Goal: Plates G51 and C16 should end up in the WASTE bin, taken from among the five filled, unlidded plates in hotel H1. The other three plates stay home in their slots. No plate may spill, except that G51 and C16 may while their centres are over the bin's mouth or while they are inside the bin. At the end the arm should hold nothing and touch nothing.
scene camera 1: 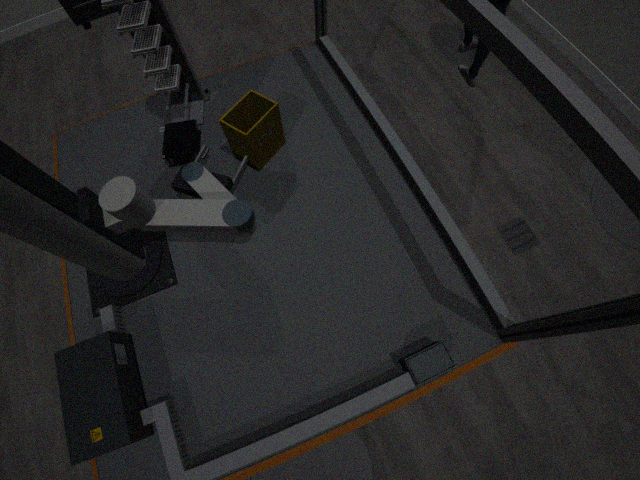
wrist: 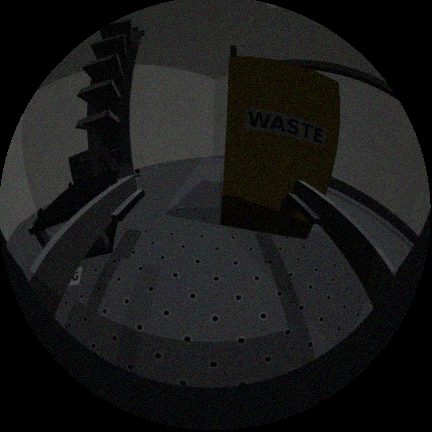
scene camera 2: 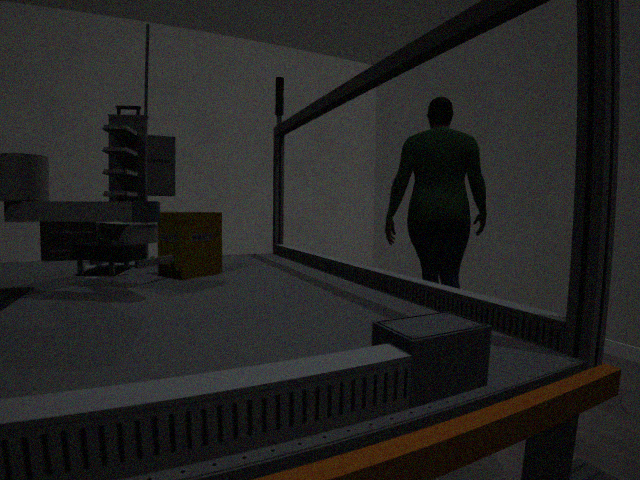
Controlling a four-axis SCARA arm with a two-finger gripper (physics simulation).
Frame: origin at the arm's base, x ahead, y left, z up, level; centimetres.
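Where they show: gripper, fingertip midpoint: (scene camera 1: 226, 151) (wrist: 217, 182) (scene camera 2: 151, 256); arm's base at its link origin: (scene camera 1: 129, 261).
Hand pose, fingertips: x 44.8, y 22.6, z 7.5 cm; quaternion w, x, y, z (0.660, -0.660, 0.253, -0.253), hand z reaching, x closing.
Things, the pixels of their top centre, and the offset from my fingertips. "*": a spot on its surface instead.
- yellow WASTE bin at its top centre: (wrist: 276, 87) (scene camera 2: 190, 212) (scene camera 1: 248, 111) dx +12.0, dy +0.5, dz +13.8 cm
- dark cabinet at a spot on its surface: (scene camera 1: 90, 395) * dx -56.6, dy -62.6, dz +5.2 cm
- grey box at its top centre: (scene camera 2: 431, 324) (scene camera 1: 430, 362) dx +30.2, dy -89.4, dz +1.2 cm
A tall shelf tower (scene camera 1: 179, 46) (scene camera 2: 127, 155) (wrist: 109, 100), apparently hotel H1, stands at the back left. Pale gridded rectangles, such as the lowest one (scene camera 1: 168, 78), sit on its levels; they look like plates, but no label can be read. The yellow WASTE bin (scene camera 1: 264, 139) (scene camera 2: 190, 245) (wrist: 280, 150) stands upright with its mouth open; the inner floor is too dark to judge. My gripper (scene camera 1: 225, 153) (wrist: 217, 182) is open and empty, low in front of the bin. Its right finger is close to the bin's near side in scene camera 1; contact cannot be told.
A black stand (scene camera 1: 181, 142) lies between the tower and my gripper's left finger. A dark cabinet (scene camera 1: 90, 395) stands at the front left. A slotted duct (scene camera 1: 305, 426) (scene camera 2: 206, 382) and grey box (scene camera 1: 430, 361) (scene camera 2: 439, 356) line the front. A person (scene camera 2: 439, 191) is behind the right guard.
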